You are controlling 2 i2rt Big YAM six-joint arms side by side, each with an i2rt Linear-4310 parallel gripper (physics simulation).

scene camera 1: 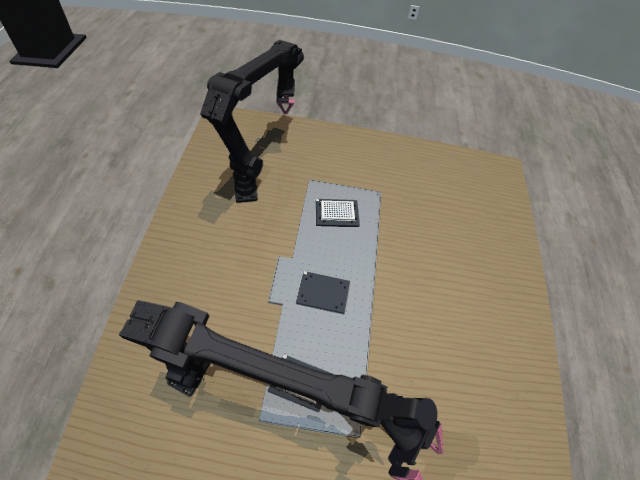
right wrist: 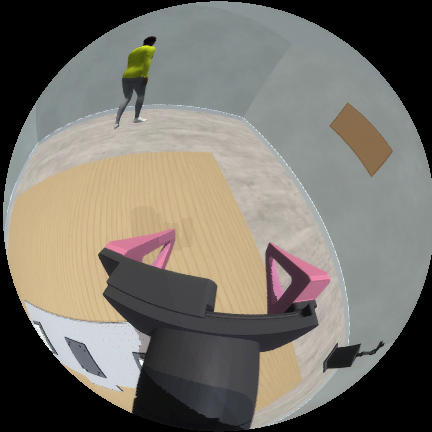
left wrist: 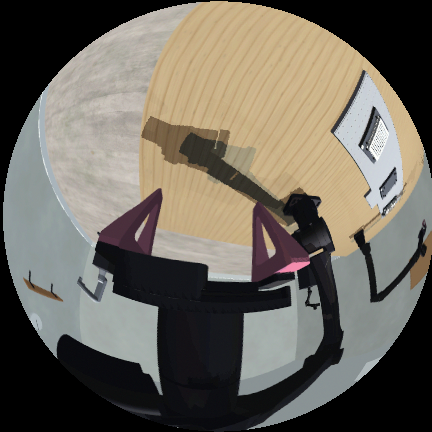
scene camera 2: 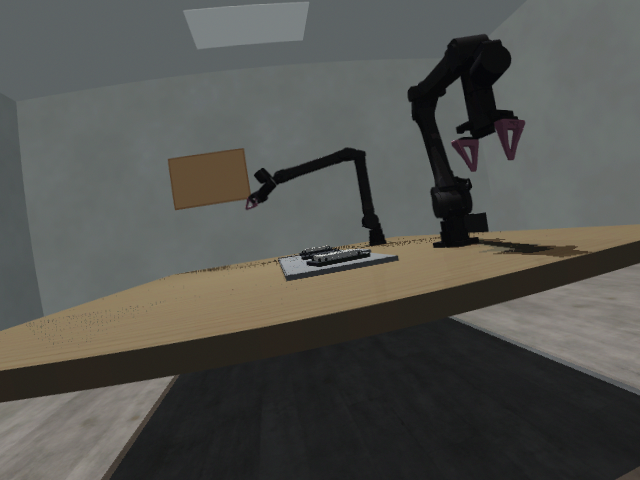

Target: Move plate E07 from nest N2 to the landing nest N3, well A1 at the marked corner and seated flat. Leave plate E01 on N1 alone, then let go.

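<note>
A white well plate (scene camera 1: 337, 210) (left wrist: 380, 138) sits on a dark nest at the top of the grey board in scene camera 1. The middle nest (scene camera 1: 323, 292) (left wrist: 388, 183) (right wrist: 86, 356) is bare. The third nest (scene camera 1: 292, 397) is mostly hidden under the right arm; scene camera 2 shows two plates on nests, a near one (scene camera 2: 341, 256) and a far one (scene camera 2: 316, 250). No labels are readable, so I cannot tell E07 from E01. My left gripper (scene camera 1: 285, 108) (scene camera 2: 492, 164) (left wrist: 208, 197) is open and empty, high beyond the board. My right gripper (scene camera 1: 428, 465) (scene camera 2: 250, 205) (right wrist: 220, 241) is open and empty, away from the nests.
The grey perforated board (scene camera 1: 336, 248) (scene camera 2: 297, 272) lies on the wooden table (scene camera 1: 454, 248) (scene camera 2: 180, 310). The right arm (scene camera 1: 268, 364) crosses over the board's lower end in scene camera 1. A person in a yellow top (right wrist: 139, 62) is beyond the table in the right wrist view.
</note>
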